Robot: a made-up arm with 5 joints.
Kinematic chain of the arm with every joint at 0, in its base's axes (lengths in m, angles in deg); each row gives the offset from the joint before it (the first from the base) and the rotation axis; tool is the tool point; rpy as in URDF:
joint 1: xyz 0.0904 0 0.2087 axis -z
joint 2: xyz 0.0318 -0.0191 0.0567 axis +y
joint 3: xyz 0.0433 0 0.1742 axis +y
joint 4: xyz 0.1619 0 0.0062 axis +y
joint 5: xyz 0.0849 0.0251 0 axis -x
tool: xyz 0 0 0 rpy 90 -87.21 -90
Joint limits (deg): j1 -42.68..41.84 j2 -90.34..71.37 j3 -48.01..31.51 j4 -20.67..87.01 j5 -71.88..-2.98
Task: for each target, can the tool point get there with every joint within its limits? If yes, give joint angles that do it. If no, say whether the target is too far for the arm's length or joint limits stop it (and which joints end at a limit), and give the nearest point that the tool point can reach.
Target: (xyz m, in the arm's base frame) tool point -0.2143 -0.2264 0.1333
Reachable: no: joint limits stop it (at a limit: joint 2, joint 3, joint 4) | nearest point -0.1882 -0.2070 0.4410 | short by 0.309 m
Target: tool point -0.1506 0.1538 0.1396
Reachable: no: joint limits stop it (at a limit: joint 2, joint 3, joint 4) | nearest point -0.2022 0.1867 0.4410 | short by 0.308 m
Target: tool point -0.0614 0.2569 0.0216
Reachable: no: joint limits stop it (at a limit: joint 1, joint 2, joint 3) | nearest point 0.1714 0.0828 0.0662 | short by 0.294 m
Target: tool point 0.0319 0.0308 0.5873
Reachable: yes | joints 22.53 -70.64 -19.40 43.74 -50.42
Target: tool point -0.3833 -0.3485 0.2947
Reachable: no: too far | nearest point -0.1892 -0.2057 0.4410 | short by 0.282 m
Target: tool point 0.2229 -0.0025 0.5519
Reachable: yes | joints 3.66 -45.79 1.77 32.46 -11.58
